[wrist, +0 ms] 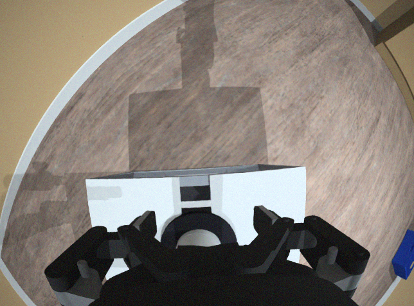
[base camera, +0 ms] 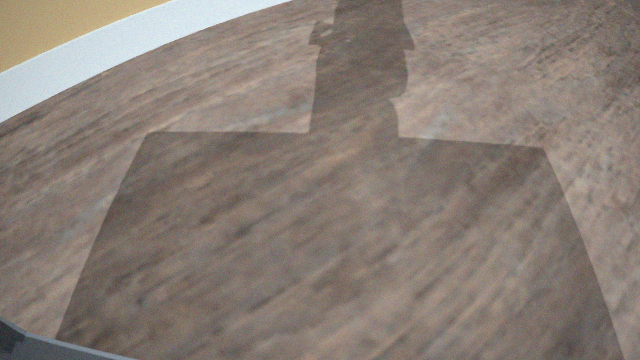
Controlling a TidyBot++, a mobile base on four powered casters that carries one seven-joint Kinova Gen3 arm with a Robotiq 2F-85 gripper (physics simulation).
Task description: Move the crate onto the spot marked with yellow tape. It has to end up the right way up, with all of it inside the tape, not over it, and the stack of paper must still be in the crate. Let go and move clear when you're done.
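Places are measured from the arm's base along level axes (x left, y ahead, z down), in millimetres.
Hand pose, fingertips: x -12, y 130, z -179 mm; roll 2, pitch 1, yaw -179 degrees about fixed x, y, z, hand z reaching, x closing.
After its pixels a point has its place.
A blue box-like object (wrist: 403, 257), which may be the crate, shows at the right edge of the wrist view. It is partly cut off, and a small pale patch shows on it; I cannot tell whether that is the paper. My gripper (wrist: 204, 219) is open, with its two fingers wide apart over the white top of my own base. It is well to the left of the blue object in the wrist view. The yellow tape does not show in either view.
A tan wall (base camera: 60, 25) {z 270, x 542, y 681 mm} (wrist: 50, 50) with a white baseboard (base camera: 100, 47) {z 344, x 489, y 710 mm} (wrist: 65, 97) curves along the left. A brown shape (wrist: 400, 25) stands at the top right of the wrist view. The robot's shadow lies on the wood-look floor (base camera: 500, 75) {z 397, x -309, y 705 mm} (wrist: 330, 100) ahead of the white base (wrist: 260, 192).
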